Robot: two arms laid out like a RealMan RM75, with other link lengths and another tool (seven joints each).
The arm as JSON. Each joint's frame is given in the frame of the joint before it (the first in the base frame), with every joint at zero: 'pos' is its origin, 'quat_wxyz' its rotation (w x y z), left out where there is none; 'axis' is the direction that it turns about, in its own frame. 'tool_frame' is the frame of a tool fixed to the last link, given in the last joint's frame.
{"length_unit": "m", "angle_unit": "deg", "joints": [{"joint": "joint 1", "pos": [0.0, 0.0, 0.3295], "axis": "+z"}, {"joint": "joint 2", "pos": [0.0, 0.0, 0.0], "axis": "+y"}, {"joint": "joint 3", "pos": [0.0, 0.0, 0.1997], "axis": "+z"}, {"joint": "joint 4", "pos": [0.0, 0.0, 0.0], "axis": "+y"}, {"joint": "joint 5", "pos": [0.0, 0.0, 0.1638], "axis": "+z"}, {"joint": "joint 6", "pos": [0.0, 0.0, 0.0], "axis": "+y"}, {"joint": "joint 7", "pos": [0.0, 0.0, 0.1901], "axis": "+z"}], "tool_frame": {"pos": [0.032, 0.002, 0.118], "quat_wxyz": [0.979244, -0.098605, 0.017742, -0.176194]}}
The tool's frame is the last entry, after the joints.
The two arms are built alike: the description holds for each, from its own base.
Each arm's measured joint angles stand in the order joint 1, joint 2, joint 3, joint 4, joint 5, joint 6, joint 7.
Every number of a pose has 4 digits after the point.
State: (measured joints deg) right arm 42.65 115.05 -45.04 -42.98 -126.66 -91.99 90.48; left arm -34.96 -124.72 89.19 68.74 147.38 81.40 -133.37
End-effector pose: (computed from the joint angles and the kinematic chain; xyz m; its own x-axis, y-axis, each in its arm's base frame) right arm 0.1555 0.3137 -0.0406 0.9818 0.0618 -0.1794 0.0687 -0.9971 0.0327; left arm -0.1828 0.2862 -0.1087 0.6865 0.6890 -0.2322 0.6755 -0.7226 -0.1470
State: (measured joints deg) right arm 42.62 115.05 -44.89 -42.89 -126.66 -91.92 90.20; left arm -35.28 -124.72 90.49 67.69 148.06 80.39 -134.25
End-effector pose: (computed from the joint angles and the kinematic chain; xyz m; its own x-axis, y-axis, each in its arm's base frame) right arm 0.1557 0.3142 -0.0404 0.9815 0.0641 -0.1802 0.0706 -0.9971 0.0300; left arm -0.1882 0.2860 -0.1112 0.6812 0.6897 -0.2456 0.6729 -0.7220 -0.1612
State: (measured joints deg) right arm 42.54 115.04 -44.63 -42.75 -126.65 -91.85 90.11; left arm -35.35 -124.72 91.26 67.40 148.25 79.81 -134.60
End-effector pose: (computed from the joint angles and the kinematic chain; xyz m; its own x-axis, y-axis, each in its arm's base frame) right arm 0.1559 0.3148 -0.0402 0.9812 0.0610 -0.1830 0.0671 -0.9974 0.0268; left arm -0.1896 0.2862 -0.1125 0.6823 0.6870 -0.2500 0.6687 -0.7247 -0.1663
